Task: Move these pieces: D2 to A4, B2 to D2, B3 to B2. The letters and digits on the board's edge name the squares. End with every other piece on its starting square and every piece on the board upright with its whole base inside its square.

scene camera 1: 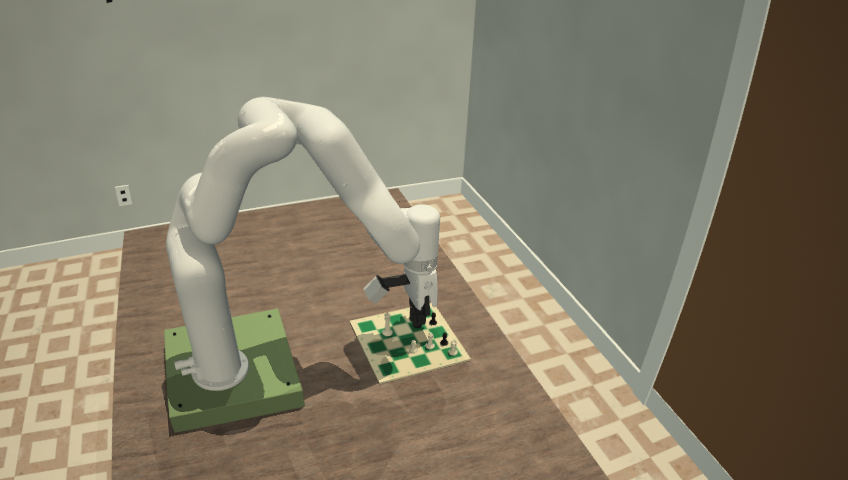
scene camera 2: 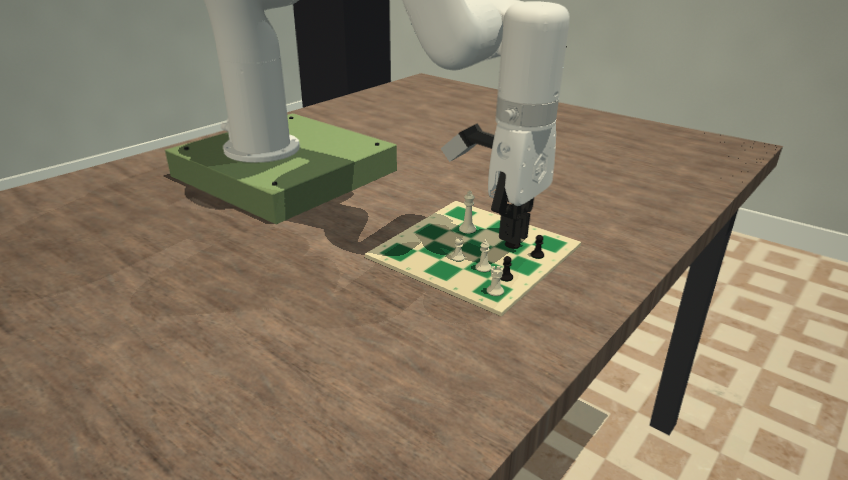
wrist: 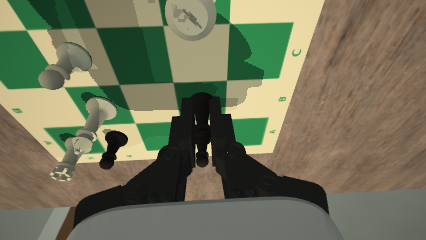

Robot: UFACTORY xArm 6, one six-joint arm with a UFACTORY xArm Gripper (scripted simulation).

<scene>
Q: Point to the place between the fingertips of the gripper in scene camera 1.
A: At 417,322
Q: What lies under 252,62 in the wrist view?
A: A chessboard.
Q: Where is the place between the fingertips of the gripper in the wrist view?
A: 201,112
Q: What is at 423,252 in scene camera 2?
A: A chessboard.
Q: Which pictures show the gripper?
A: Scene camera 1, scene camera 2 and the wrist view: all of them.
</scene>
